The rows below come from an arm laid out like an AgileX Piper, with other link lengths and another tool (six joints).
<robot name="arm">
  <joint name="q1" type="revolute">
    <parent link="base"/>
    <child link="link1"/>
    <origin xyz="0 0 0.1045" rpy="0 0 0"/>
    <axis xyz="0 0 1"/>
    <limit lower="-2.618" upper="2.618"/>
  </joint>
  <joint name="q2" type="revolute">
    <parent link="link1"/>
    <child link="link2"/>
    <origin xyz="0 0 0" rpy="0 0 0"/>
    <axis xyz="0 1 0"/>
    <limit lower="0" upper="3.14"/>
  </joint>
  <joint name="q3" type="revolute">
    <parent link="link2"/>
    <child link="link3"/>
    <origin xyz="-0.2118 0 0.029" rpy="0 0 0"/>
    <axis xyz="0 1 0"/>
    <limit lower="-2.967" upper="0"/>
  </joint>
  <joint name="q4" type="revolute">
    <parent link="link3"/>
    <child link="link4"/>
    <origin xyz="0.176 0 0.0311" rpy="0 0 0"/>
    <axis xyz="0.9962 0 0.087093"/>
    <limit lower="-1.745" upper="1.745"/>
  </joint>
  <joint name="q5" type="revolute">
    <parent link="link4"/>
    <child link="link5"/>
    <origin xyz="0 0 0" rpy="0 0 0"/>
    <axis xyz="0 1 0"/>
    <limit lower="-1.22" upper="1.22"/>
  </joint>
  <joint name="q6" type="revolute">
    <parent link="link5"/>
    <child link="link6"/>
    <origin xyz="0.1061 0 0.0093" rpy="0 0 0"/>
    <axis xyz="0.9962 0 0.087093"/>
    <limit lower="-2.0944" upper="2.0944"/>
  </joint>
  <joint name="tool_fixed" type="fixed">
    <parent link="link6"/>
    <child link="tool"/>
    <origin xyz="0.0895 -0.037 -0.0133" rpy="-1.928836 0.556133 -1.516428"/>
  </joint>
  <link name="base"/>
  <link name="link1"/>
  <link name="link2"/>
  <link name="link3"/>
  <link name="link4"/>
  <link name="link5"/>
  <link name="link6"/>
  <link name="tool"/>
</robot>
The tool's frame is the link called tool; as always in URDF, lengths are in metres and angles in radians.
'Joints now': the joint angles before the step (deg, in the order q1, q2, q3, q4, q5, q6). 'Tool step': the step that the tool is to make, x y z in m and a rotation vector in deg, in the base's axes. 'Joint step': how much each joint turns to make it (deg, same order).
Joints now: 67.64, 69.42, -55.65, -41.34, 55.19, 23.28
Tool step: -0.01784, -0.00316, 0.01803, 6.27, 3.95, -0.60
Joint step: 1.00, -4.89, -5.22, 7.70, 5.30, -3.00
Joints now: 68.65, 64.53, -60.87, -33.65, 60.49, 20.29
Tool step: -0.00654, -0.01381, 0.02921, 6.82, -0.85, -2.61
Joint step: 0.35, -5.41, -4.78, 0.98, 4.66, 0.77
